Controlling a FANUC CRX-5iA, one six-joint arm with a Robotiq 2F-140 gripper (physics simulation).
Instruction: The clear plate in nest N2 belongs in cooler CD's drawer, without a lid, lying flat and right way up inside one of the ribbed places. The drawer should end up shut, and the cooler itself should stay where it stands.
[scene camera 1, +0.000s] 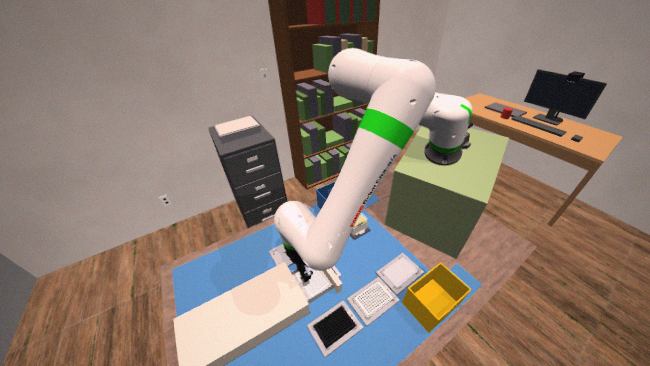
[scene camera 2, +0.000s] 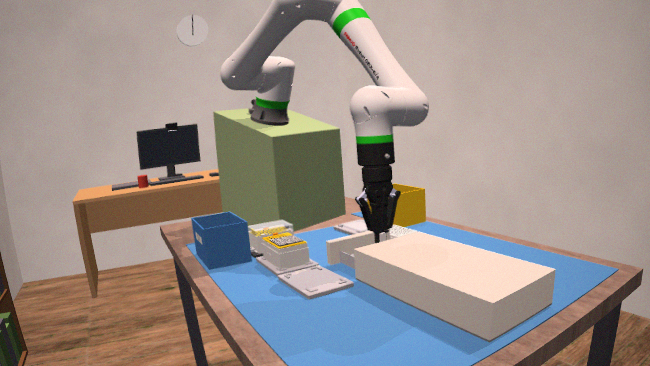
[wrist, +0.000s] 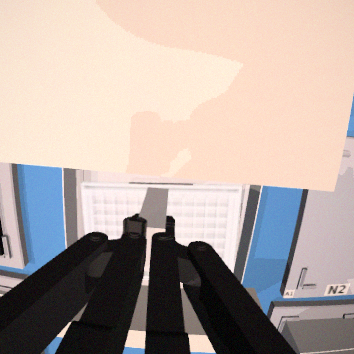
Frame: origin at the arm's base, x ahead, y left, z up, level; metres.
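Seen in the pictures: gripper, fingertip midpoint: (scene camera 1: 306, 283) (wrist: 156, 204); arm's base, link origin: (scene camera 1: 442, 152) (scene camera 2: 269, 120).
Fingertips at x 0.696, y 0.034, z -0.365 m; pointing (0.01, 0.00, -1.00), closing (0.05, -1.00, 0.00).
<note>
Pixels of each thing's top centre, then the offset from my fingertips to it.
- clear plate, top centre: (wrist: 159, 239) (scene camera 1: 312, 279) dx -0.030, dy -0.006, dz +0.001 m
- Nest N2, top centre: (scene camera 2: 314, 277) (scene camera 1: 289, 251) dx -0.004, dy -0.189, dz -0.014 m
- black plate, top centre: (scene camera 1: 334, 325) dx -0.021, dy +0.190, dz -0.004 m
- white plate, top centre: (scene camera 2: 395, 230) (scene camera 1: 373, 297) dx -0.198, dy +0.180, dz -0.004 m
- pale plate, top centre: (scene camera 2: 360, 224) (scene camera 1: 400, 271) dx -0.366, dy +0.147, dz -0.011 m
- yellow bin, top centre: (scene camera 2: 395, 188) (scene camera 1: 439, 288) dx -0.380, dy +0.307, dz +0.089 m
- blue bin, top centre: (scene camera 2: 217, 219) (scene camera 1: 336, 190) dx -0.351, dy -0.342, dz +0.089 m
The clear plate (scene camera 1: 320, 284) (wrist: 212, 215) lies flat, gridded side up and without a lid, in the partly open drawer (scene camera 1: 336, 281) (scene camera 2: 338, 250) (wrist: 251, 225) of the cream cooler (scene camera 1: 240, 320) (scene camera 2: 450, 270) (wrist: 100, 100). Part of the plate is hidden by the fingers. Whether it sits fully inside a ribbed place cannot be told. My gripper (scene camera 1: 306, 276) (scene camera 2: 377, 239) (wrist: 156, 204) is shut and empty. It points down over the plate, close to the cooler's front edge, behind the drawer's front panel. Nest N2 (scene camera 1: 280, 254) (scene camera 2: 317, 281) (wrist: 327, 240) holds no plate.
A black plate (scene camera 1: 334, 326), a white plate (scene camera 1: 374, 299) and a pale plate (scene camera 1: 400, 272) stand in nests beyond the drawer. A yellow bin (scene camera 1: 435, 297) (scene camera 2: 410, 205) stands near them. Tip boxes (scene camera 2: 285, 252) and a blue bin (scene camera 2: 220, 242) stand past N2.
</note>
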